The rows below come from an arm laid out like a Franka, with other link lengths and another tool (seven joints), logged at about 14 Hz.
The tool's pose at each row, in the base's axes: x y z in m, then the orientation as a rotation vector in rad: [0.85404, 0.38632, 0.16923, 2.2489, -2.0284, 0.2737]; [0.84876, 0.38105, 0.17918, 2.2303, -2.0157, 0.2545]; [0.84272, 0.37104, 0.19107, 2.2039, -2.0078, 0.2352]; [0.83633, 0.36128, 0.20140, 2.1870, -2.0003, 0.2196]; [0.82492, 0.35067, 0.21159, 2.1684, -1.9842, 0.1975]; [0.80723, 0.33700, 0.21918, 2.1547, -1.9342, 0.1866]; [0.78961, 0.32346, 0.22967, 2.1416, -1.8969, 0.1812]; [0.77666, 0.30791, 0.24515, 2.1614, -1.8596, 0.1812]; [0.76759, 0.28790, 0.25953, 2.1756, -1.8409, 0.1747]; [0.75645, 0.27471, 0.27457, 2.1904, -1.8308, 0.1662]
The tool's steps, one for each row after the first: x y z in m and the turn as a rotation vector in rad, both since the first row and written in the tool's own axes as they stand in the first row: [0.00662, 0.00536, -0.00906, -0.0254, 0.0076, -0.0007]; [0.01818, 0.01189, -0.01915, -0.0533, 0.0168, 0.0042]; [0.02914, 0.01882, -0.02779, -0.0738, 0.0223, 0.0059]; [0.04043, 0.03082, -0.03645, -0.1023, 0.0296, 0.0033]; [0.05357, 0.04951, -0.04239, -0.1367, 0.0548, -0.0198]; [0.06718, 0.06799, -0.05119, -0.1626, 0.0762, -0.0361]; [0.08419, 0.08182, -0.06417, -0.1665, 0.0823, -0.0653]; [0.10570, 0.09232, -0.07496, -0.1692, 0.0798, -0.0819]; [0.12050, 0.10412, -0.08785, -0.1688, 0.0722, -0.0937]
